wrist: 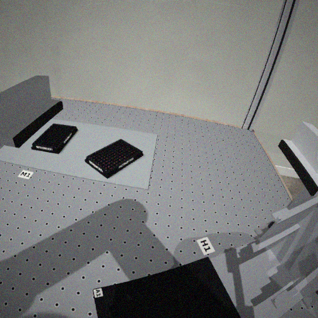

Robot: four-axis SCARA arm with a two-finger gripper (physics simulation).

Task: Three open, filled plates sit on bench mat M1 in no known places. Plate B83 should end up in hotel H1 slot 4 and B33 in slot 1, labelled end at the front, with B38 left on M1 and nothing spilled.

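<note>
Two dark open plates lie on the pale bench mat M1 in the left half of the wrist view. One plate is farther left; the other plate is nearer the mat's right edge, turned at an angle, with small reddish spots in its wells. Both carry whitish labels on their sides, too small to read. A third plate does not show. Part of hotel H1 shows at the lower right, its slots not readable. My gripper is open and empty, its two fingers far apart at the left and right of the view.
A black flat-topped block with an A1 tag stands at the bottom, beside the hotel. The M1 tag and H1 tag lie on the perforated bench. The arm's shadow crosses the bench. A wall rises behind, with a vertical strip at right.
</note>
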